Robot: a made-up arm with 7 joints.
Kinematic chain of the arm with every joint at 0, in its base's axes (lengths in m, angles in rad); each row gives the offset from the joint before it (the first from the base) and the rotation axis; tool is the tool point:
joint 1: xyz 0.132 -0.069 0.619 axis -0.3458 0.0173 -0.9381
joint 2: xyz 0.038 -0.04 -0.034 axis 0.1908 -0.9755 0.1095
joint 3: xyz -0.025 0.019 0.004 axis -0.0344 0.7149 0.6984
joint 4: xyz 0 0.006 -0.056 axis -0.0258 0.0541 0.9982
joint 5: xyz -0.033 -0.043 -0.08 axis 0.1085 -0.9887 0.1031
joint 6: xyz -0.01 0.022 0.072 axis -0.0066 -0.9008 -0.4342
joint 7: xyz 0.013 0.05 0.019 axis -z
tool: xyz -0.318 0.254 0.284
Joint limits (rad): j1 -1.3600..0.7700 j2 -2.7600..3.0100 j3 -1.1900..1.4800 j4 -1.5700..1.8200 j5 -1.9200..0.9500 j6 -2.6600..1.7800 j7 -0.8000..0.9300
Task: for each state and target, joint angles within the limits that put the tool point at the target. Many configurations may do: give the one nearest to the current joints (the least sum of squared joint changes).
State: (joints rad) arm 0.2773 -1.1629 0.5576 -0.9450 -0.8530 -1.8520 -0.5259
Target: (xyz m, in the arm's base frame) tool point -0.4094 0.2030 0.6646
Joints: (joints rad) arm 0.7700 -1.4992 0.7931 -0.8076 -1.6433 -2.3120 -0.5415
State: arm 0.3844 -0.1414 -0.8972 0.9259 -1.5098 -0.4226 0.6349
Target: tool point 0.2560 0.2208 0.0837
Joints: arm 0.4949 -0.4932 -0.8107 1.3441 -1.6767 -0.5005 0.9260
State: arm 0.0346 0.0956 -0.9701 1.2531 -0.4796 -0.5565 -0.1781
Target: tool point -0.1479 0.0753 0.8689
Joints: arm -0.0352 0.1451 -0.9469 1.2554 -0.5228 -0.5246 -0.4054
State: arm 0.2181 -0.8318 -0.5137 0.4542 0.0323 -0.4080 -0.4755
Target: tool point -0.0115 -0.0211 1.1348
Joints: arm 0.2629 -1.1869 -0.2034 0.4985 0.5579 -0.2864 -0.4204
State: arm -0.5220 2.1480 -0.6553 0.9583 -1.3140 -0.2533 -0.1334
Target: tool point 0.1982 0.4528 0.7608
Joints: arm 0.1440 1.8106 -0.5888 1.1774 -1.8603 -0.4062 0.2502
